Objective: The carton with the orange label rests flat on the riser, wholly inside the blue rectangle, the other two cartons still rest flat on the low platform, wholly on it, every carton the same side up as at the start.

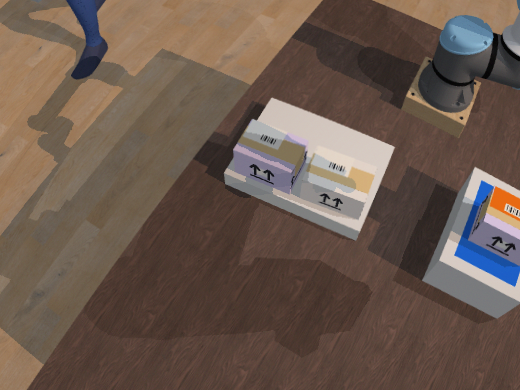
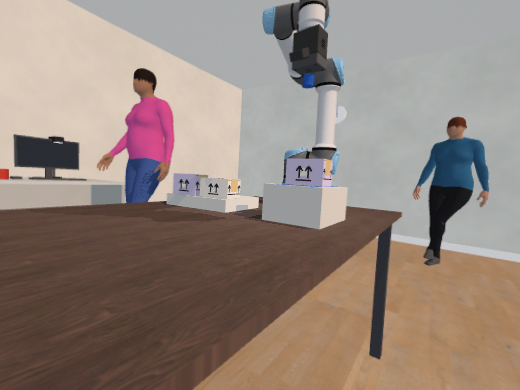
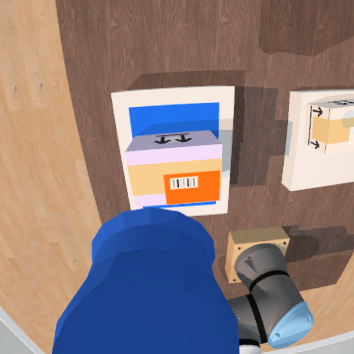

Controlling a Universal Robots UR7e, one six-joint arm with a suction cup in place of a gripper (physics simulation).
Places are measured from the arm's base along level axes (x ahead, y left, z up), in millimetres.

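Where they show: hand, tool point: (image 2: 308, 86) (image 3: 153, 260); arm's base, link origin: (image 1: 445, 89) (image 3: 257, 261).
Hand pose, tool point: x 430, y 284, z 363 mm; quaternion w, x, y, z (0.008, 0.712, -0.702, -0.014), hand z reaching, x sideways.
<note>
Things, the pixels of their top centre, and the offset from my tool point. Level surfaces: height alone.
- carton with the orange label, top centre: (image 3: 175, 177) (image 1: 516, 217) (image 2: 309, 159) 76 mm back, 17 mm right, 214 mm down
- riser, top centre: (image 3: 176, 160) (image 1: 498, 231) (image 2: 307, 185) 84 mm back, 22 mm right, 302 mm down
- Blue rectangle, top centre: (image 3: 176, 160) (image 1: 498, 231) 84 mm back, 22 mm right, 302 mm down
- lilac carton, top centre: (image 1: 271, 144) (image 2: 192, 174) 27 mm ahead, 525 mm right, 286 mm down
- white carton, top centre: (image 1: 340, 173) (image 2: 220, 178) 3 mm back, 375 mm right, 297 mm down
- low platform, top centre: (image 1: 312, 159) (image 3: 352, 140) (image 2: 213, 195) 45 mm back, 461 mm right, 374 mm down
- dark table, surface height: 422 mm down
The carton with the orange label (image 1: 495, 232) (image 2: 303, 172) (image 3: 147, 172) is lilac and rests flat on the riser (image 1: 465, 287) (image 2: 290, 205) (image 3: 226, 107), arrows pointing up. Blue rectangle (image 1: 487, 262) (image 3: 175, 117) shows beyond its arrow side and as a thin strip on the opposite side; the carton hides part of the outline. A lilac carton (image 1: 265, 167) (image 2: 184, 185) and a white carton (image 1: 332, 197) (image 2: 215, 188) (image 3: 330, 130) rest flat and upright on the low platform (image 1: 340, 125) (image 2: 200, 202) (image 3: 320, 175). My blue suction cup (image 2: 308, 80) (image 3: 152, 220) is open, high above the riser, holding nothing.
The arm's base block (image 1: 435, 115) (image 3: 232, 257) stands on the dark table (image 1: 200, 300) (image 2: 150, 260) near the riser and platform. A person in pink (image 2: 150, 125) stands behind the platform side, another in teal (image 2: 457, 165) at the right. A monitor (image 2: 46, 156) stands on a far desk.
</note>
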